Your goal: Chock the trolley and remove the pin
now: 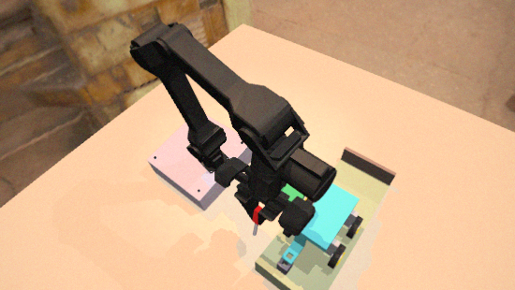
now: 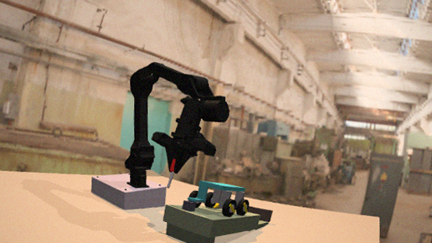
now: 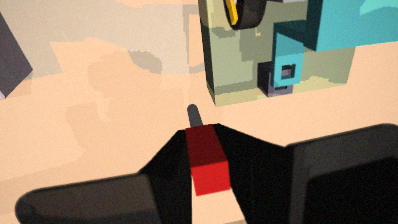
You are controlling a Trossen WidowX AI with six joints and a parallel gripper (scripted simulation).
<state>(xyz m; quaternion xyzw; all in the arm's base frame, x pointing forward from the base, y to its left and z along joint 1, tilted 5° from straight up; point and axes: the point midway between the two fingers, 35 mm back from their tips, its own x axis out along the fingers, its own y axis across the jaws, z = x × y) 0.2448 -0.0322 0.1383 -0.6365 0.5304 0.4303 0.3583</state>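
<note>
Right now the yellow chock is 10 mm ahead of my gripper tip, 190 mm to the left of it and 90 mm below it. Also, from my gripper tip: dark ramp lip: 40 mm ahead, 360 mm to the left, 140 mm below; cyan trolley: 80 mm ahead, 110 mm to the left, 60 mm below; red-headed stop pin: right at my gripper tip.
</note>
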